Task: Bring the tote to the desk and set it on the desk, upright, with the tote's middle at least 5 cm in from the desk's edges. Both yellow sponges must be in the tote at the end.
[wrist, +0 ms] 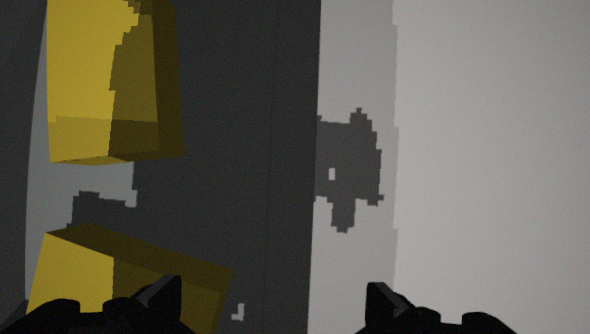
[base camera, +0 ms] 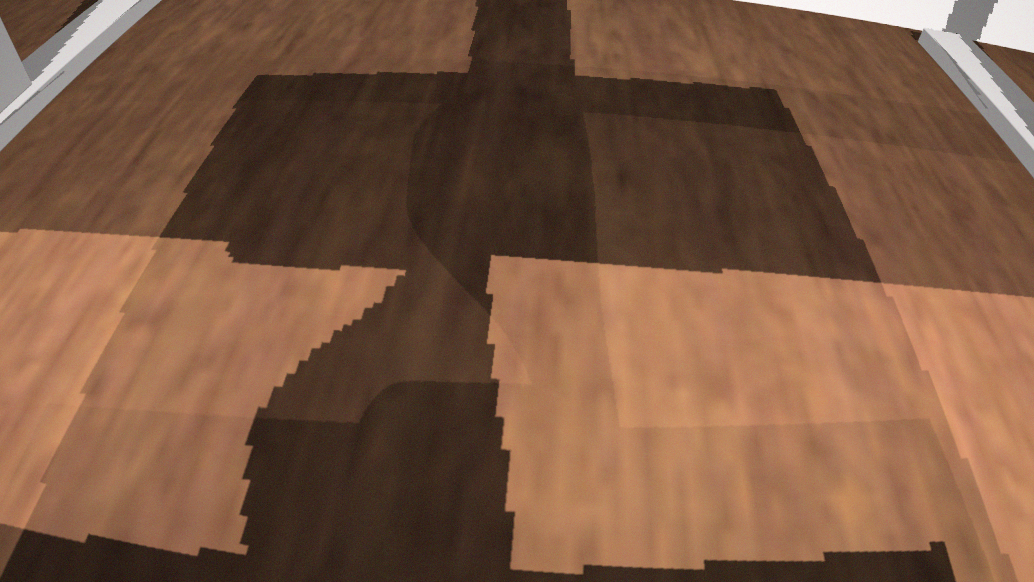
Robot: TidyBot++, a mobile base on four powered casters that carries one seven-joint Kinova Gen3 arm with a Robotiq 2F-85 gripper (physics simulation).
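Frame: origin at the arm's base, x ahead, y left, z up, level; centimetres.
Where they show: gripper, fingertip midpoint: (wrist: 274,300).
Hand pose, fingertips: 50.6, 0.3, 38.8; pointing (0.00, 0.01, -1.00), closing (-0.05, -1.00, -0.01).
Each offset is from my fingertips to the centre of the thing, as dx, dy, dz. Level surfaces: height alone.
The dark grey tote {+5.1, +8.7, -0.4} (wrist: 295,150) fills the left and middle of the wrist view, on the pale desk surface {dz -6.4} (wrist: 475,150). Inside it, one yellow sponge {+11.8, +9.4, -3.9} (wrist: 80,65) lies at the upper left, and the second yellow sponge {-1.7, +8.4, -3.9} (wrist: 70,275) lies at the lower left, partly behind the left finger. My gripper (wrist: 274,300) is open above the tote's right side wall, with one finger over the inside and the other over the desk side. Nothing is held between the fingers. The desk's edges do not show in the wrist view, so the tote's distance from them cannot be told.
In the base camera view, a wood floor {dz -78.4} (base camera: 723,347) stretches ahead with large dark shadows on it. Light grey metal bars run along the upper left (base camera: 72,61) and upper right (base camera: 976,86). A white surface (base camera: 882,15) shows at the top right.
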